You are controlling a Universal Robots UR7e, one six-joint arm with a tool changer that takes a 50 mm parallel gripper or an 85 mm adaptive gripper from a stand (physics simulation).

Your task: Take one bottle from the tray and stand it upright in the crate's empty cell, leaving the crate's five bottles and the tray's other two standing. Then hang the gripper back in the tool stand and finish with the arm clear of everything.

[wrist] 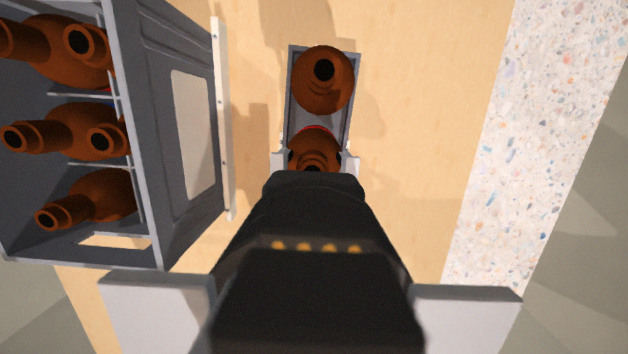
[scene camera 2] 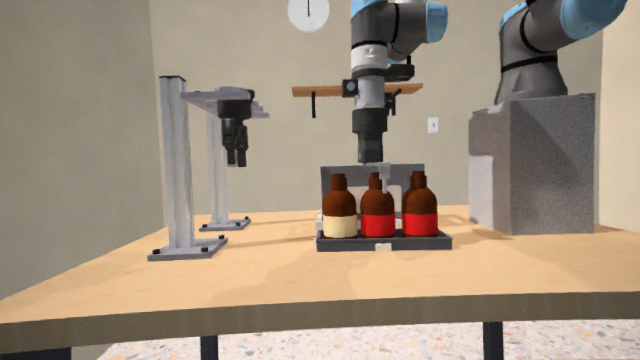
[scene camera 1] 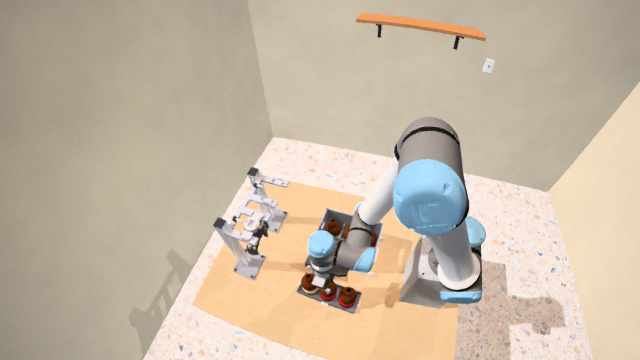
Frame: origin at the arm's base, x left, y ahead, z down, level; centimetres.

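Seen in the pictures: end effector, tool point: (scene camera 2: 369, 101); arm's base, origin of the base link: (scene camera 2: 529, 103).
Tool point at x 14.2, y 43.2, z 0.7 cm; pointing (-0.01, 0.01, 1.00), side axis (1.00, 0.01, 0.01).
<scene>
Offsets run from my tool point to a thing's top centre.
My gripper (scene camera 1: 325, 286) (scene camera 2: 377, 187) (wrist: 313, 162) is open, its fingers on either side of the middle red-labelled bottle's @[dx -0.4, dy -1.2, dz +15.2 cm] (scene camera 1: 328, 291) (scene camera 2: 377, 225) (wrist: 313, 145) neck, apart from it. That bottle stands upright in the grey tray @[dx -0.4, dy -1.6, dz +28.7 cm] (scene camera 1: 356, 302) (scene camera 2: 345, 244) (wrist: 312, 117). A cream-labelled bottle @[dx -0.7, dy +7.0, dz +15.2 cm] (scene camera 1: 309, 283) (scene camera 2: 340, 225) and another red-labelled bottle @[dx +0.3, dy -10.2, dz +15.2 cm] (scene camera 1: 348, 297) (scene camera 2: 420, 224) (wrist: 322, 95) stand at its ends. The cream one is hidden in the wrist view. The grey crate @[dx -24.8, dy -3.4, dz +13.7 cm] (scene camera 1: 345, 218) (scene camera 2: 340, 172) (wrist: 160, 100) holds several brown bottles; its empty cell does not show clearly.
The tool stand (scene camera 2: 175, 165) is at the left, with the black adaptive gripper (scene camera 2: 235, 130) hanging from it. The grey pedestal (scene camera 2: 550, 165) carries the arm at the right. The arm passes over the crate. A second bottle-like outline shows just behind the tray's right bottle.
</scene>
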